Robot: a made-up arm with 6 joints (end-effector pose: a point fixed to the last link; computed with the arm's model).
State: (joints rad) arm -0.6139 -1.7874 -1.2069 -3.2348 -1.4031 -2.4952
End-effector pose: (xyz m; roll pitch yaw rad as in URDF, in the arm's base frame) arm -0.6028 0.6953 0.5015 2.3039 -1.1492 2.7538
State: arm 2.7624 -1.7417 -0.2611 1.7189 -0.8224 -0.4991
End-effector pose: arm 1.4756 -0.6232 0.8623 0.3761 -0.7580 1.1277
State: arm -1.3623 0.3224 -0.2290 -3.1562 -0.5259 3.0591
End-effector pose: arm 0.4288 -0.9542 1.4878 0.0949 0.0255 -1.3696
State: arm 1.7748 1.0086 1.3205 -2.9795 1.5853 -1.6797
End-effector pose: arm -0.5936 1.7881 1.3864 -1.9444 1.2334 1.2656
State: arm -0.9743 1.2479 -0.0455 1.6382 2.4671 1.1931
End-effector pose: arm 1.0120 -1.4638 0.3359 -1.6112 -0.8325 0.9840
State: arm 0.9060 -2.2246 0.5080 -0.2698 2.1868 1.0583
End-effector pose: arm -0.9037 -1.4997 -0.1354 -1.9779 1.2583 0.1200
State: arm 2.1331 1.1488 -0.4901 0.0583 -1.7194 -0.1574
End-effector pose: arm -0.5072 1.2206 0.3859 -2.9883 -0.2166 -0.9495
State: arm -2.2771 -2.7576 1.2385 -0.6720 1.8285 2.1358
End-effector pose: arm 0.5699 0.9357 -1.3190 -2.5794 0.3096 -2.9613
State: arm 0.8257 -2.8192 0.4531 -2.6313 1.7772 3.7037
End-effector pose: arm -0.9059 -0.6964 -0.9254 0.9063 -1.0624 -0.5552
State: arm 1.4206 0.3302 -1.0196 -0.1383 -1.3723 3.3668
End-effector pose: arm 0.3054 0.5483 1.1792 -0.2583 0.4172 -1.8694
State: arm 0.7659 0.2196 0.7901 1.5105 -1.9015 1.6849
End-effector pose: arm 0.5494 0.5099 2.4076 -2.7238 0.2252 -1.0563
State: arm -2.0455 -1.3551 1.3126 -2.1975 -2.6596 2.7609
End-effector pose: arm 0.9975 1.6562 1.2116 1.6165 0.7027 -1.5311
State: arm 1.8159 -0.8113 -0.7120 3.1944 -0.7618 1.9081
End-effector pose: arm -0.1158 -0.4506 1.5005 1.1529 -0.8596 1.8717
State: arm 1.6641 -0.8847 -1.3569 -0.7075 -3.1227 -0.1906
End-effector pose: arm 0.2253 -0.5968 0.9409 2.6308 -0.4578 -1.4912
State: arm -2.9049 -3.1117 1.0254 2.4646 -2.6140 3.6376
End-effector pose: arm 0.3156 -0.1019 -1.6467 -0.9039 -0.5369 3.0025
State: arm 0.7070 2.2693 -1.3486 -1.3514 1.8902 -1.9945
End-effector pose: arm 0.5169 0.3780 -0.0084 0.0160 0.3338 -0.6675
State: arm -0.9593 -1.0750 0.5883 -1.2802 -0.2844 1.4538
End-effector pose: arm -0.7039 0.8932 1.8068 -1.7891 -1.2985 0.6435
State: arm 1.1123 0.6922 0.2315 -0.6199 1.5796 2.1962
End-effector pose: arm 0.8092 1.2312 1.1600 -1.3252 -0.8227 0.0887
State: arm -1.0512 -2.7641 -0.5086 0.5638 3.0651 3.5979
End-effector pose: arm -0.6816 0.8137 -0.4884 -2.9783 0.9496 -0.9810
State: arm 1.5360 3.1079 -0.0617 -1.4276 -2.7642 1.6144
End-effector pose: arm 0.0108 -0.5990 -0.7842 -3.0417 -0.0265 1.9095
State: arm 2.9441 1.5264 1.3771 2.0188 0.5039 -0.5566
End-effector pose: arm -2.1154 0.3252 0.6055 -1.3422 0.3438 -2.8586
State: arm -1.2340 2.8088 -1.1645 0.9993 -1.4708 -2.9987
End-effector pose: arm -0.1466 0.0553 -0.5851 -2.6034 -0.4515 -2.4287
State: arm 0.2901 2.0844 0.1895 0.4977 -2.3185 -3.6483
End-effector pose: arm 1.1735 0.1467 -0.9325 0.2142 -1.0155 -2.1254
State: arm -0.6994 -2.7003 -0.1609 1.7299 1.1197 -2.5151
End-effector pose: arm -0.9630 0.8561 -0.6930 -1.6894 -0.3730 1.1751
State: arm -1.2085 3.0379 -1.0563 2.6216 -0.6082 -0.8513
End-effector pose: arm 0.0676 0.3652 -0.5461 1.1681 -0.3913 2.2453
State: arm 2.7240 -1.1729 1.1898 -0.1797 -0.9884 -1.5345
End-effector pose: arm 1.7214 -0.5248 1.4946 0.9715 -1.3302 -2.8823
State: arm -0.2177 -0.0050 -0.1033 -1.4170 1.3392 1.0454
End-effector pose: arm 0.6000 -0.1675 1.6205 0.3935 -0.1262 -1.5410
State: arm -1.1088 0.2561 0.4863 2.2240 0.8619 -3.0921
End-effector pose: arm 0.5519 -0.8056 2.1762 0.8958 0.3053 -0.4246
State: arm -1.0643 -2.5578 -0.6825 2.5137 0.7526 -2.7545
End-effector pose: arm -0.3896 1.0726 -0.1959 -0.7422 -1.0396 -0.1492
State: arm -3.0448 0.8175 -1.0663 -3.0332 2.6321 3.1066
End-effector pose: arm -0.8177 -0.3011 0.8259 3.0089 -1.3698 0.3643
